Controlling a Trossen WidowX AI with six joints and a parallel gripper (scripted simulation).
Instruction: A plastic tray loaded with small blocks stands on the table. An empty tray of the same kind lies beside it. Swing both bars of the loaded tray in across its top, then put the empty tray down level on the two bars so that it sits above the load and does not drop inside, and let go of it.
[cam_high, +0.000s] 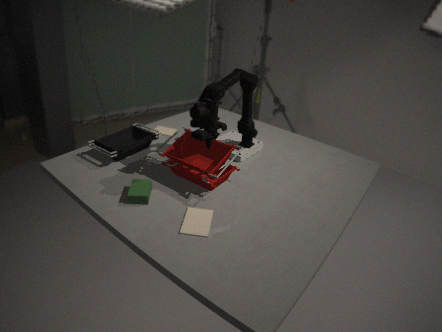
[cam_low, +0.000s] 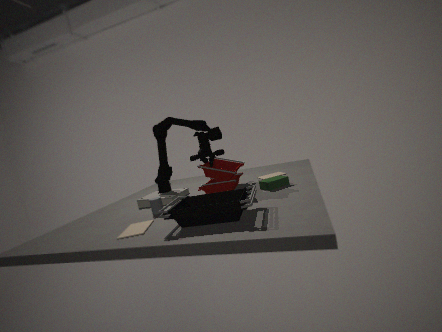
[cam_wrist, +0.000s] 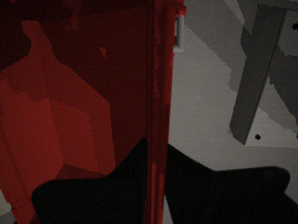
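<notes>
Now: the red tray 80 mm ahead of my gripper tip and 10 mm above it. Round my gripper tip: green block 330 mm ahead, 100 mm to the right, 100 mm below; then grey cylinder 220 mm behind, 270 mm to the right, 90 mm below.
</notes>
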